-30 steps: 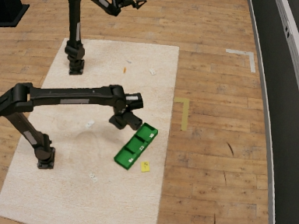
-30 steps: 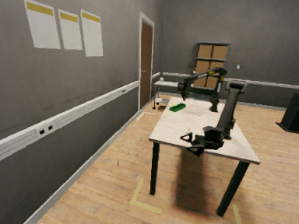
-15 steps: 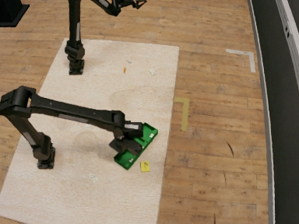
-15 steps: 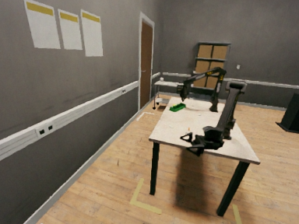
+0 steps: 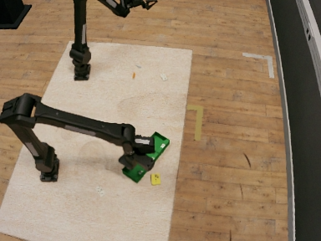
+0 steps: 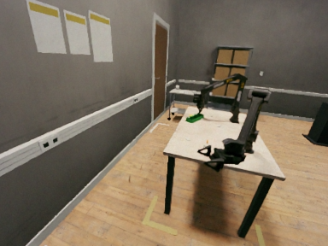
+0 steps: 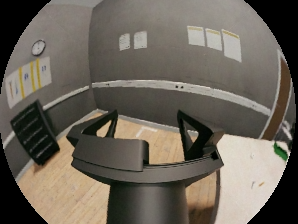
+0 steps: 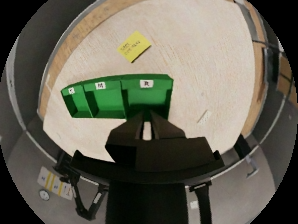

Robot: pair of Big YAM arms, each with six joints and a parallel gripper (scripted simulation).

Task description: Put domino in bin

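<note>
The green bin lies 70 mm to the left of my right hand, 60 mm below it and 40 mm ahead of it.
</note>
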